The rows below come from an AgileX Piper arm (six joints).
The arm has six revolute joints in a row. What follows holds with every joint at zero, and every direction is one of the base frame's.
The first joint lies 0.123 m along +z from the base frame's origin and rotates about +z.
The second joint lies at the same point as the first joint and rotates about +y.
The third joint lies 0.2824 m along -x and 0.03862 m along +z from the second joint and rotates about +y.
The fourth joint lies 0.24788 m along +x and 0.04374 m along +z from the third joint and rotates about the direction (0.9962, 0, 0.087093).
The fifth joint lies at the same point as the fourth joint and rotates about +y.
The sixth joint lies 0.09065 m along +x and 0.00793 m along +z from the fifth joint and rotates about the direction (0.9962, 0, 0.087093).
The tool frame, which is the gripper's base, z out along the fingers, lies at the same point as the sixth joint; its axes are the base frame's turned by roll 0, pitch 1.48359 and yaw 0 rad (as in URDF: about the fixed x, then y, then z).
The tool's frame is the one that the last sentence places.
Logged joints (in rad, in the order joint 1, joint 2, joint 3, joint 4, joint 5, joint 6), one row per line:
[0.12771 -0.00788 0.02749 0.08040 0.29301 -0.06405]
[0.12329 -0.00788 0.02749 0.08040 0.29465 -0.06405]
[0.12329 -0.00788 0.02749 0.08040 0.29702 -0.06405]
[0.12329 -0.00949 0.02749 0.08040 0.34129 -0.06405]
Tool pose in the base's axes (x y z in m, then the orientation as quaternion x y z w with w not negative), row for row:
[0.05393 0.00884 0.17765 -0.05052 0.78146 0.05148 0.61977]
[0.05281 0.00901 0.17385 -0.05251 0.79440 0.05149 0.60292]
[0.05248 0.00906 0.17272 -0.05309 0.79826 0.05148 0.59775]
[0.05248 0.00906 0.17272 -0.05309 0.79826 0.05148 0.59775]
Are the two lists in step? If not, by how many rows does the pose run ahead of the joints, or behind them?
The pose runs 2 rows ahead of the joints: the pose in row i belongs to the joints in row i + 2.
